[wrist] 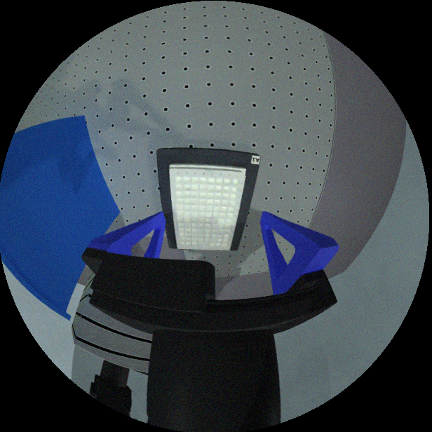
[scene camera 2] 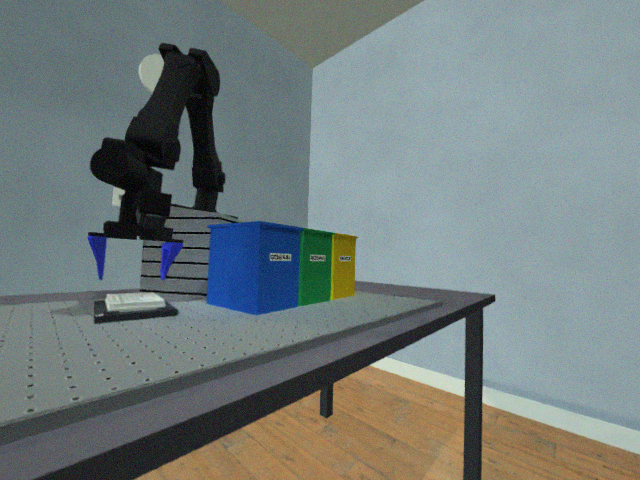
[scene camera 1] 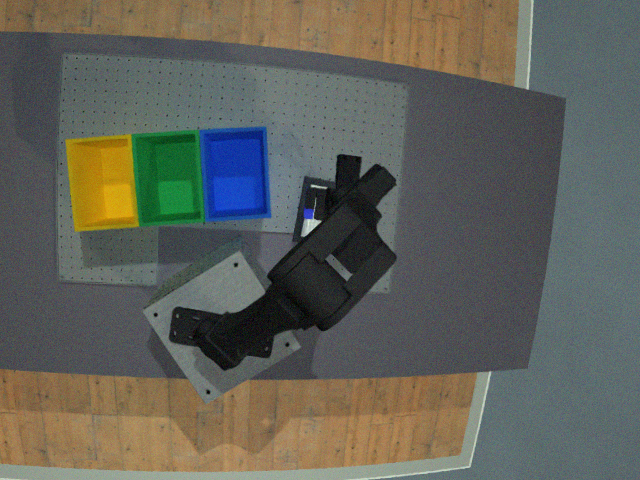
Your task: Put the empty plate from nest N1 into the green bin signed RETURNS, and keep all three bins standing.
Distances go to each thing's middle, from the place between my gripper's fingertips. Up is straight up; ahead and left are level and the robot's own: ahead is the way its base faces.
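The blue bin (scene camera 2: 253, 267) is 23 cm to the left of my hand, 2 cm ahead of it and 3 cm above it. There's also a green bin (scene camera 1: 167, 165), and that's 35 cm to the left of my hand, 3 cm above it and 1 cm behind it. The dark nest (scene camera 2: 99, 307) is 6 cm below my hand, 3 cm behind it and 1 cm to the left of it, while the white plate (scene camera 2: 127, 302) is 4 cm below my hand, 1 cm to the left of it and 3 cm behind it.
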